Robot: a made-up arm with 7 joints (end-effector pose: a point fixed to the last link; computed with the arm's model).
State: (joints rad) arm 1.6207 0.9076 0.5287 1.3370 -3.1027 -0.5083 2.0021
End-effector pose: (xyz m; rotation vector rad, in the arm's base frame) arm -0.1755 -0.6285 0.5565 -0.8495 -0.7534 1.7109
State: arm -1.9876 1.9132 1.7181 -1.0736 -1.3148 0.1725 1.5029
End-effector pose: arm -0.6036 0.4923 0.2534 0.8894 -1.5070 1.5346
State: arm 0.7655 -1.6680 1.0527 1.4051 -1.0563 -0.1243 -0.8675
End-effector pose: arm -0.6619 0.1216 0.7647 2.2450 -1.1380 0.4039
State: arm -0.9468 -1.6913 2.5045 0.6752 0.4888 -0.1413 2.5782
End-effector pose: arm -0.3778 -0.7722 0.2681 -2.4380 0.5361 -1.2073
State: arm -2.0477 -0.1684 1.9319 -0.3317 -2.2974 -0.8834 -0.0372
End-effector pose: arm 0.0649 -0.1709 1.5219 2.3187 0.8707 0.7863
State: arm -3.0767 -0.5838 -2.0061 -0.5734 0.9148 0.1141 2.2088
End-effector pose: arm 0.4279 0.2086 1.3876 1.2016 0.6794 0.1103
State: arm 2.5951 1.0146 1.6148 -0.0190 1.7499 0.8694 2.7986
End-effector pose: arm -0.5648 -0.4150 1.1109 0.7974 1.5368 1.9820
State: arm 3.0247 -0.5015 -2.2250 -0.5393 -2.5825 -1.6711 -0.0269
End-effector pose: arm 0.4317 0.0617 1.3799 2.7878 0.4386 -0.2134
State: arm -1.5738 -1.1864 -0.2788 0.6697 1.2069 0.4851 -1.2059
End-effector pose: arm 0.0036 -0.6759 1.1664 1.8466 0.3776 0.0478
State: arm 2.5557 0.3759 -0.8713 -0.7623 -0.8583 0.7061 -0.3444
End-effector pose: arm -0.1670 0.0170 1.4530 0.6219 -1.4969 -1.7257
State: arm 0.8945 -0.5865 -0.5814 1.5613 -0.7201 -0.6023 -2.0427
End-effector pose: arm 0.2228 0.1233 1.2537 1.9395 0.7014 0.1141
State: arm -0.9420 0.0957 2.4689 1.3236 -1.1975 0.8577 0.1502
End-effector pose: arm 0.1294 -0.3573 1.1037 0.9837 0.5518 -2.1711
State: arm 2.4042 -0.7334 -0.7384 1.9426 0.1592 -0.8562 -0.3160
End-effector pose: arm 0.2513 -0.1803 1.1374 -0.5686 -1.2927 -2.5460
